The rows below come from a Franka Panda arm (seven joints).
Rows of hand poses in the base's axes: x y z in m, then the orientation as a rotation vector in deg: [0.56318 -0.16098 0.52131 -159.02 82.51 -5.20]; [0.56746 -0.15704 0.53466 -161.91 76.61 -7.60]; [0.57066 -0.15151 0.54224 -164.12 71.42 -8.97]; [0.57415 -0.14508 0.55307 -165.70 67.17 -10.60]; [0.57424 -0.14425 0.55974 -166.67 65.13 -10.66]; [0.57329 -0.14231 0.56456 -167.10 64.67 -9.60]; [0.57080 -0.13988 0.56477 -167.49 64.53 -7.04]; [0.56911 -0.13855 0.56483 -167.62 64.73 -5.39]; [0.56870 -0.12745 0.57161 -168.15 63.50 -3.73]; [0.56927 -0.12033 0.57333 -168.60 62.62 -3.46]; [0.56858 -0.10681 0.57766 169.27 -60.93 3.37]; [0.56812 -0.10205 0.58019 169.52 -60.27 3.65]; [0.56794 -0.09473 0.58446 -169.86 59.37 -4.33]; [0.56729 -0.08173 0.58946 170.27 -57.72 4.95]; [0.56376 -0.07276 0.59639 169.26 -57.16 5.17]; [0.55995 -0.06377 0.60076 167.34 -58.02 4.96]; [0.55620 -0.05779 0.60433 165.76 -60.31 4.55]
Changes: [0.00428 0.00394 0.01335 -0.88 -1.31 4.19]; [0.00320 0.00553 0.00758 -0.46 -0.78 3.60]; [0.00349 0.00643 0.01083 -0.47 -0.96 2.89]; [0.00009 0.00083 0.00667 -0.23 0.05 1.43]; [-0.00095 0.00194 0.00482 0.07 0.71 0.37]; [-0.00249 0.00243 0.00021 0.40 1.60 0.17]; [-0.00169 0.00133 0.00006 0.26 1.03 -0.09]; [-0.00041 0.01110 0.00678 0.34 1.00 0.85]; [0.00057 0.00712 0.00172 -0.05 0.20 0.62]; [-0.00069 0.01352 0.00433 -0.17 0.12 1.15]; [-0.00046 0.00476 0.00253 -0.05 -0.17 0.45]; [-0.00018 0.00732 0.00427 -0.10 -0.42 0.61]; [-0.00065 0.01300 0.00500 -0.30 -0.32 1.07]; [-0.00353 0.00897 0.00693 -1.12 0.21 0.10]; [-0.00381 0.00899 0.00437 -1.41 0.58 -0.97]; [-0.00375 0.00598 0.00357 -0.58 0.42 -1.77]
